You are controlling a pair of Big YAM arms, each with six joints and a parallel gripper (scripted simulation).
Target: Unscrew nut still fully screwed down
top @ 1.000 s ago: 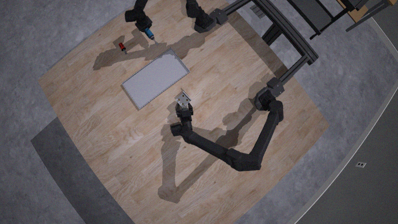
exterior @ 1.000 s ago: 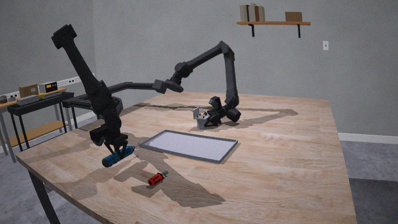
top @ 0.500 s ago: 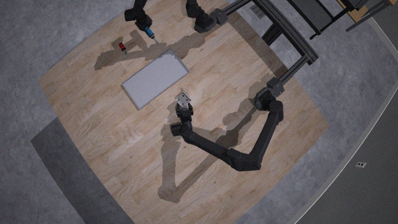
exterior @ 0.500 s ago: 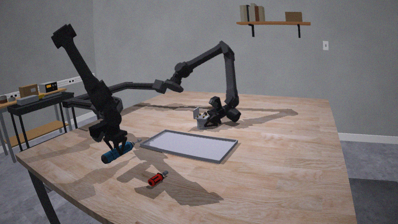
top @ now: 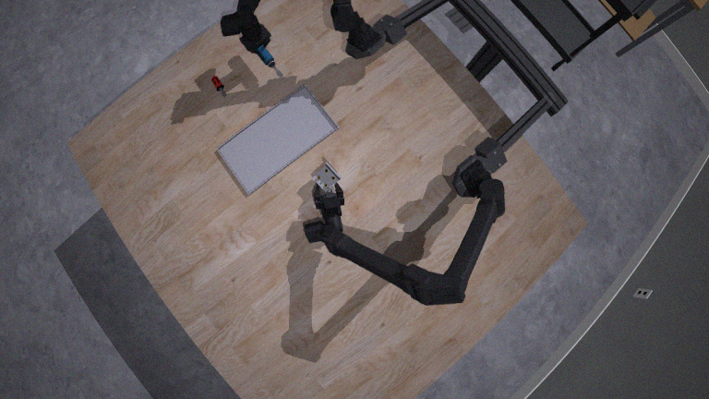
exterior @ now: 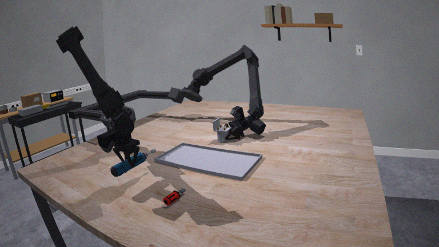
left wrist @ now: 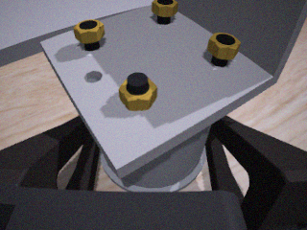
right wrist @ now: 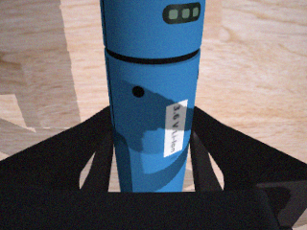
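Now: the joint module 10 mm above my left hand. Also, from my left hand: shallow grey tray: 50 mm ahead, 240 mm to the right, 20 mm below; grey bracket plate: 50 mm above; nut: 10 mm ahead, 20 mm to the left, 50 mm above.
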